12 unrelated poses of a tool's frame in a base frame.
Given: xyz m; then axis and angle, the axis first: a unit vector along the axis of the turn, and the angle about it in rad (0 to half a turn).
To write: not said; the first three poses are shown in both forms.
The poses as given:
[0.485 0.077 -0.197 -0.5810 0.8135 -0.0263 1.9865]
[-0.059 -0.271 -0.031 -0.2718 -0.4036 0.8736 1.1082]
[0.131 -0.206 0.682 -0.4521 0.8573 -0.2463 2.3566]
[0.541 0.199 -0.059 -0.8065 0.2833 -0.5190 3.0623]
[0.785 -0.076 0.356 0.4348 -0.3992 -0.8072 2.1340]
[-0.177 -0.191 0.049 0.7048 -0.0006 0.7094 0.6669]
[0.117 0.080 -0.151 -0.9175 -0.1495 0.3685 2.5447]
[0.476 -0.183 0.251 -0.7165 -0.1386 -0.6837 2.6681]
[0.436 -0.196 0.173 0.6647 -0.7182 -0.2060 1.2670]
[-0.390 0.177 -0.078 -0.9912 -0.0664 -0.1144 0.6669]
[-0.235 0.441 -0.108 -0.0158 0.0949 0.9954 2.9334]
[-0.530 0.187 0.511 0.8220 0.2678 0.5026 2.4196]
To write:
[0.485 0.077 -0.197 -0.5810 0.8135 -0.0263 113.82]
[-0.059 -0.271 -0.031 -0.2718 -0.4036 0.8736 63.50]
[0.131 -0.206 0.682 -0.4521 0.8573 -0.2463 135.02]
[0.541 0.199 -0.059 -0.8065 0.2833 -0.5190 175.46]
[0.785 -0.076 0.356 0.4348 -0.3992 -0.8072 122.27]
[-0.177 -0.191 0.049 0.7048 -0.0006 0.7094 38.21]
[0.117 0.080 -0.151 -0.9175 -0.1495 0.3685 145.80]
[0.476 -0.183 0.251 -0.7165 -0.1386 -0.6837 152.87]
[0.436 -0.196 0.173 0.6647 -0.7182 -0.2060 72.59]
[-0.390 0.177 -0.078 -0.9912 -0.0664 -0.1144 38.21]
[-0.235 0.441 -0.108 -0.0158 0.0949 0.9954 168.07]
[-0.530 0.187 0.511 0.8220 0.2678 0.5026 138.63]

